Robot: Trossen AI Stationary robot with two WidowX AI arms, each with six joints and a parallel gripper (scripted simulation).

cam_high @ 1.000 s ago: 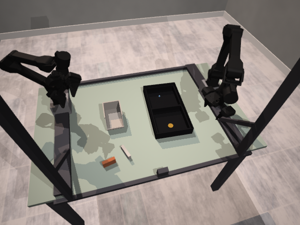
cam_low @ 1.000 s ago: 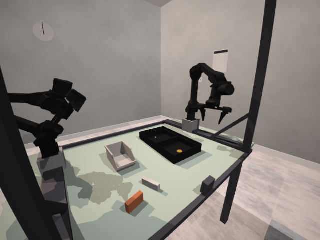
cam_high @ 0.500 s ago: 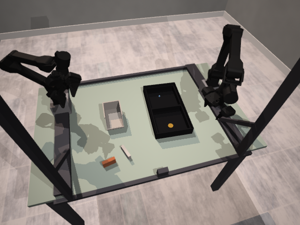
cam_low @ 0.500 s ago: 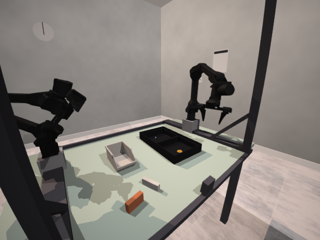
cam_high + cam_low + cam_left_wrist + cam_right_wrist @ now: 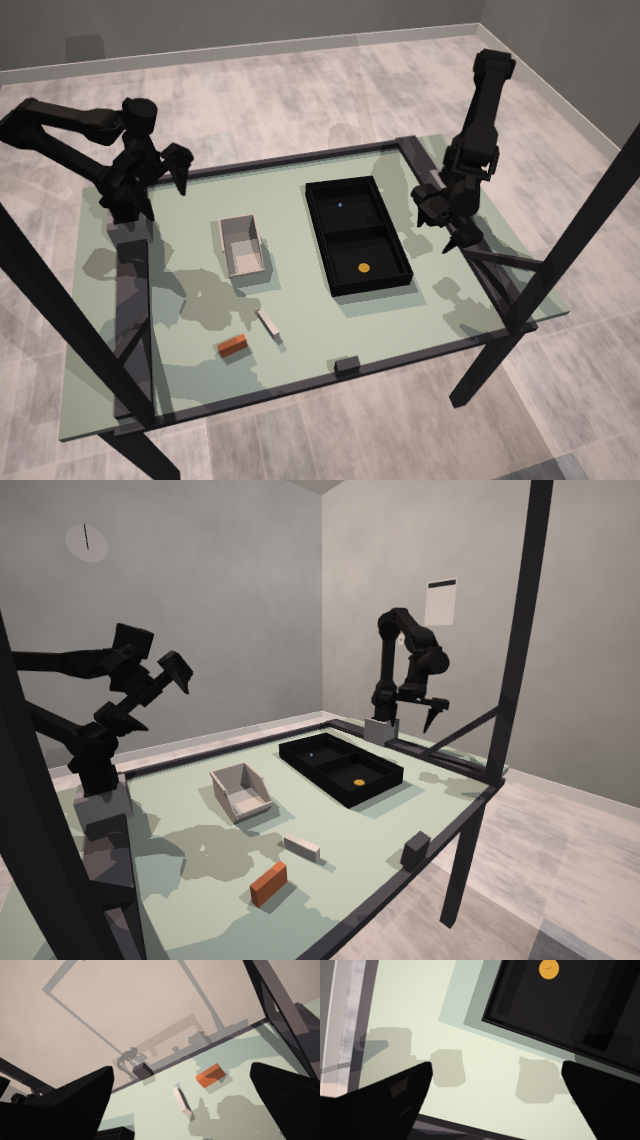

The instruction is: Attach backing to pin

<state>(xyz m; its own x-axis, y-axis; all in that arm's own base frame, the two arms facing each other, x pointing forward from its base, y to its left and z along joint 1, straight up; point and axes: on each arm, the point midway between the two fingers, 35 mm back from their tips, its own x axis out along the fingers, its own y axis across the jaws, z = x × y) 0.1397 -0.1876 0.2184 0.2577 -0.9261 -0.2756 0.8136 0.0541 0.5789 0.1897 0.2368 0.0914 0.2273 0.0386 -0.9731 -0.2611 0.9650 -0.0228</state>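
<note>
My right gripper is now 4 cm short of the pin, 15 cm to the right of it and 18 cm above it. From my right hand the other things lie so: black two-compartment tray 16 cm ahead, 15 cm to the left, 17 cm below; orange block 14 cm behind, 50 cm to the left, 17 cm below; bin 13 cm ahead, 46 cm to the left, 15 cm below.
</note>
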